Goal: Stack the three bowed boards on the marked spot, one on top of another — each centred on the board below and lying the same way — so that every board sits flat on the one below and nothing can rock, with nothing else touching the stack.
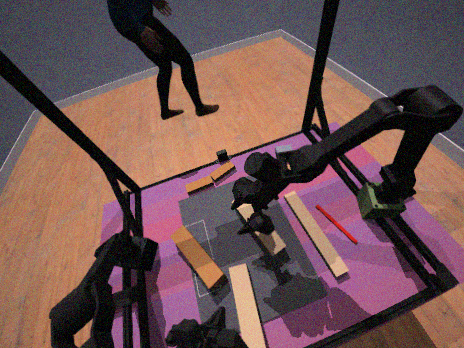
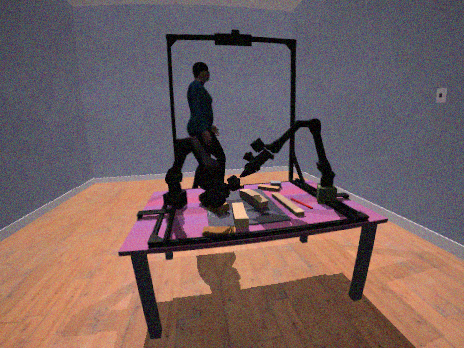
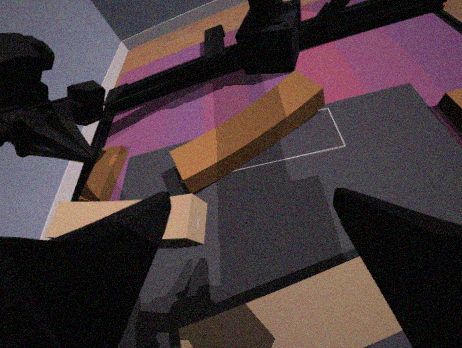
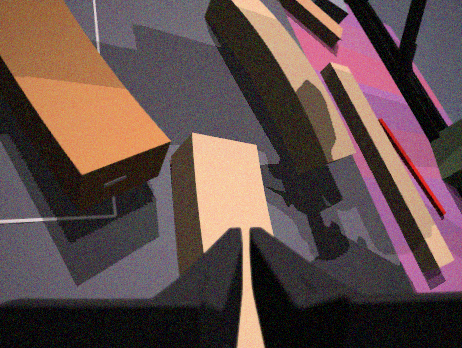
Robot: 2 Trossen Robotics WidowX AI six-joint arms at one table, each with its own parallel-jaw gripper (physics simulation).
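Where they show: left gripper, fingertip midpoint: [image 1: 234, 221] [image 2: 241, 176] [image 3: 251, 197]; right gripper, fingertip midpoint: [image 1: 223, 307] [image 2: 227, 196] [image 3: 91, 159] [image 4: 245, 239]; left arm's base at its link origin: [image 1: 385, 194] [image 2: 326, 186]; right arm's base at its link origin: [image 1: 130, 251] [image 2: 174, 192] [image 3: 268, 16].
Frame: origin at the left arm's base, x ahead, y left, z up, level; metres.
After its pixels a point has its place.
An orange bowed board [image 1: 197, 257] {y 0.236, x 0.616, z -0.049 m} [image 3: 243, 134] {y 0.224, x 0.609, z -0.049 m} [image 4: 98, 117] {y 0.279, x 0.563, z -0.043 m} lies slantwise across the white marked rectangle [image 1: 207, 238] [image 3: 299, 156] on the grey mat [image 1: 206, 204] {y 0.023, x 0.637, z -0.086 m}. A pale board [image 1: 246, 304] {y 0.350, x 0.440, z -0.045 m} [image 2: 239, 212] {y 0.357, x 0.440, z -0.046 m} [image 3: 185, 221] {y 0.249, x 0.469, z -0.042 m} [image 4: 229, 186] {y 0.285, x 0.467, z -0.045 m} lies at the mat's front. A tan bowed board [image 1: 273, 242] {y 0.167, x 0.366, z -0.042 m} [image 2: 255, 198] {y 0.175, x 0.395, z -0.039 m} [image 3: 333, 307] {y 0.082, x 0.442, z -0.036 m} [image 4: 278, 69] {y 0.128, x 0.438, z -0.039 m} lies in the middle. My left gripper [image 1: 251, 210] [image 2: 251, 166] [image 3: 251, 197] {y 0.142, x 0.482, z 0.070 m} is open and empty, hanging above the tan board. My right gripper [image 1: 218, 319] [image 4: 245, 239] {y 0.361, x 0.493, z 0.031 m} is shut on nothing, low by the near end of the pale board.
A long thin plank [image 1: 315, 233] {y 0.119, x 0.224, z -0.071 m} and a red stick [image 1: 337, 224] {y 0.077, x 0.140, z -0.087 m} lie on the right. Two small orange pieces [image 1: 210, 177] {y -0.099, x 0.639, z -0.069 m}, a black cube [image 1: 222, 155] {y -0.208, x 0.597, z -0.048 m} and a grey block [image 1: 283, 149] {y -0.250, x 0.322, z -0.056 m} sit at the back. A green block [image 1: 370, 200] {y 0.019, x 0.050, z -0.006 m} stands far right. A person [image 1: 161, 52] walks behind the table.
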